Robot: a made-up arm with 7 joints. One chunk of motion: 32 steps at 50 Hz.
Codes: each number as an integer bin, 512 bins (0 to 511) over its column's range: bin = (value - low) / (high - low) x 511, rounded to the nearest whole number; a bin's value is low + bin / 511 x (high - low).
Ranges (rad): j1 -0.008..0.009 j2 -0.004..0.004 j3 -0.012..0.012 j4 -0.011..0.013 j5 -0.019..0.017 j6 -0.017..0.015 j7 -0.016..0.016
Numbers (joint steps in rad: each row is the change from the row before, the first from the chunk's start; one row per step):
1: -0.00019 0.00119 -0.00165 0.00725 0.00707 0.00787 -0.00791
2: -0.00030 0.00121 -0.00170 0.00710 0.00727 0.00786 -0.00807
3: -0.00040 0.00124 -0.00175 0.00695 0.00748 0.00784 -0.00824
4: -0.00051 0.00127 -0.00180 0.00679 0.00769 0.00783 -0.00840
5: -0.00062 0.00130 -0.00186 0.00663 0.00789 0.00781 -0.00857
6: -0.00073 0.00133 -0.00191 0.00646 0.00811 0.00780 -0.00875
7: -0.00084 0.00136 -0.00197 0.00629 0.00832 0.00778 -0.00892
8: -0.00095 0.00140 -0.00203 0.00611 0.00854 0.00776 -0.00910
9: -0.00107 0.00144 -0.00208 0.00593 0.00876 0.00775 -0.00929
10: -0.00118 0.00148 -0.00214 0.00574 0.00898 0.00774 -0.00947
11: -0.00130 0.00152 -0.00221 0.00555 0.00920 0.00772 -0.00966
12: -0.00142 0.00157 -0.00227 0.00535 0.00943 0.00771 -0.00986
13: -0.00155 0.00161 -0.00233 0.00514 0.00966 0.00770 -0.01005
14: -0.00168 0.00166 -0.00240 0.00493 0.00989 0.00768 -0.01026
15: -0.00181 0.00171 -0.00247 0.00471 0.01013 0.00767 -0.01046
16: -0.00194 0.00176 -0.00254 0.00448 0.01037 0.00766 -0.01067
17: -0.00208 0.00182 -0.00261 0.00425 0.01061 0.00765 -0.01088
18: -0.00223 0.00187 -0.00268 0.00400 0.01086 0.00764 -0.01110
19: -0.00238 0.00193 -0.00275 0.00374 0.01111 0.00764 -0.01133
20: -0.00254 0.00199 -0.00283 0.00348 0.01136 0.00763 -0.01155
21: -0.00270 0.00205 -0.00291 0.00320 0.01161 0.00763 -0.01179
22: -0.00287 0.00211 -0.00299 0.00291 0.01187 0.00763 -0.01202
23: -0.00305 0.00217 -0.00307 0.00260 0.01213 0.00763 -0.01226
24: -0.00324 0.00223 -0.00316 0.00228 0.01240 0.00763 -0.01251
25: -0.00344 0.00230 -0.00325 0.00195 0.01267 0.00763 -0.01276
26: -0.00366 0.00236 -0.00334 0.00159 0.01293 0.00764 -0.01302
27: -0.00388 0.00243 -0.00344 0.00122 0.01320 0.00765 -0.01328
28: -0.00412 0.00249 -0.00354 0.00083 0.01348 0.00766 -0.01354
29: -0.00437 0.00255 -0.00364 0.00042 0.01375 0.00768 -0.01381
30: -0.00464 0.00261 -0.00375 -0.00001 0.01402 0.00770 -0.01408
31: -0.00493 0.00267 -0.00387 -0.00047 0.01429 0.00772 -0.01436
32: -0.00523 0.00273 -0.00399 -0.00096 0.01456 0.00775 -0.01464
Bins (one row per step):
1: 235 332 220 389 370 397 129
2: 231 333 219 385 373 397 127
3: 228 335 218 382 376 397 124
4: 225 337 217 379 379 397 121
5: 222 339 216 375 382 396 119
6: 219 340 215 372 385 396 116
7: 215 342 214 368 388 396 113
8: 212 345 212 364 391 395 110
9: 208 347 211 360 394 395 107
10: 205 350 210 356 397 395 104
11: 201 353 208 352 400 395 101
12: 198 356 207 348 404 395 98
13: 194 358 206 344 407 394 95
14: 190 362 204 339 410 394 92
15: 186 365 203 334 413 394 88
16: 182 368 201 330 417 394 85
17: 178 372 200 325 420 394 82
18: 173 375 198 319 424 393 78
19: 169 379 197 314 427 393 75
20: 164 383 195 308 431 393 71
21: 159 386 194 302 434 393 67
22: 154 390 192 296 438 393 64
23: 149 394 190 290 442 393 60
24: 143 398 188 283 446 393 56
25: 137 402 186 276 450 393 52
26: 130 406 184 268 453 393 48
27: 124 411 182 260 457 394 43
28: 117 415 180 252 461 394 39
29: 109 418 178 243 465 394 35
30: 101 422 176 234 469 394 31
31: 92 426 173 224 473 395 26
32: 83 430 171 214 476 395 22

